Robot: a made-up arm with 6 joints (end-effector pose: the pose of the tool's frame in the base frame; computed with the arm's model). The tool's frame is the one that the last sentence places. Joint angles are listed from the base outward.
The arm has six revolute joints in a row. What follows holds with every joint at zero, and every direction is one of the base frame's. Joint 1 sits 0.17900 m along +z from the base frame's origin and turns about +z. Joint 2 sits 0.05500 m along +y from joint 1 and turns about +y. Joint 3 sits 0.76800 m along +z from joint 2 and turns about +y. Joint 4 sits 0.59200 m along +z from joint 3 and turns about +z. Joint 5 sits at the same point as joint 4 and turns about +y. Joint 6 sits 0.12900 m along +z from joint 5 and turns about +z. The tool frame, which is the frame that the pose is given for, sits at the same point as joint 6; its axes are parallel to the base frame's.
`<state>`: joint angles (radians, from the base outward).
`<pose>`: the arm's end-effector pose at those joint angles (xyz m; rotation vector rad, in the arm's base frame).
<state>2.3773 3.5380 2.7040 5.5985 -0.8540 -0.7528</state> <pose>0.2079 -0.3607 0.1436 0.8703 -0.2888 0.8646</pose>
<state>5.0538 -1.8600 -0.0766 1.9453 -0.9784 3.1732</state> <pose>-0.5008 1.2762 -0.2410 0.5337 -1.4966 -1.0938</pose>
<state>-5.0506 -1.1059 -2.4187 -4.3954 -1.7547 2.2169</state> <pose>-0.1077 -0.5035 -0.0187 1.7125 -0.1184 1.4656</pose>
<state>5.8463 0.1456 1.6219 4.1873 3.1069 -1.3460</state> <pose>0.5345 -0.1932 0.8506 -0.7408 -1.1434 0.2838</pose>
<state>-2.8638 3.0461 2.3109 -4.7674 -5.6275 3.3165</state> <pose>0.4974 0.0030 -0.1649 1.1232 0.2858 1.4707</pose>
